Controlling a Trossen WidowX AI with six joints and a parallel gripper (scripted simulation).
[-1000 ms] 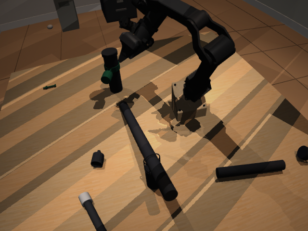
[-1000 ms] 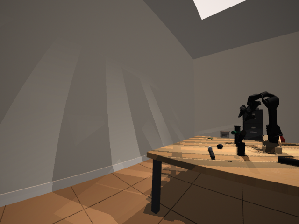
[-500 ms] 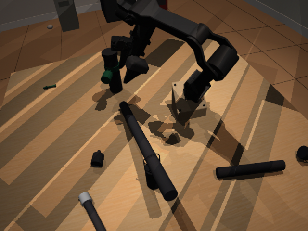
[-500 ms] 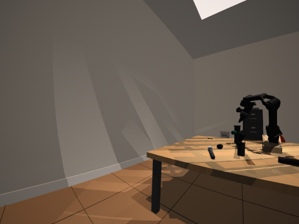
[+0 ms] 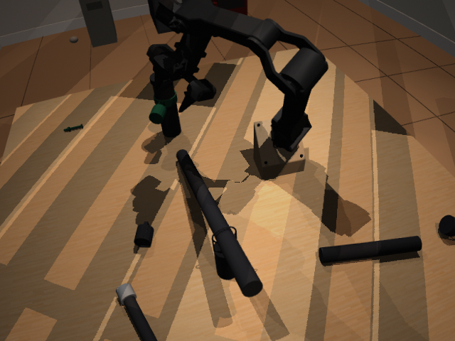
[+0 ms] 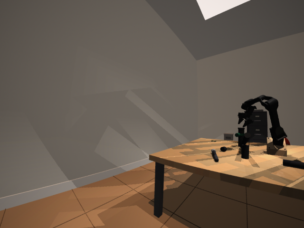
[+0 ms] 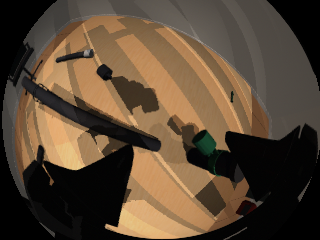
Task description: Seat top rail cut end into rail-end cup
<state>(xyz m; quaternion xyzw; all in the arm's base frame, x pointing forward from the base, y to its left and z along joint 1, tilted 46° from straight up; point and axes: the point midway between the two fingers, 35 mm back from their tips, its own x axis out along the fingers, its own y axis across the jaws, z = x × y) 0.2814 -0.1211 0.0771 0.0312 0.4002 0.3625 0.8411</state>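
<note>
The rail-end cup is 4 cm ahead of my gripper tip, 11 cm to the right of it and 10 cm below it. Round my gripper tip: green bolt: 36 cm ahead, 27 cm to the right, 22 cm below; short line post: 8 cm behind, 34 cm to the left, 13 cm below; dark tube: 41 cm behind, 36 cm to the left, 21 cm below.
</note>
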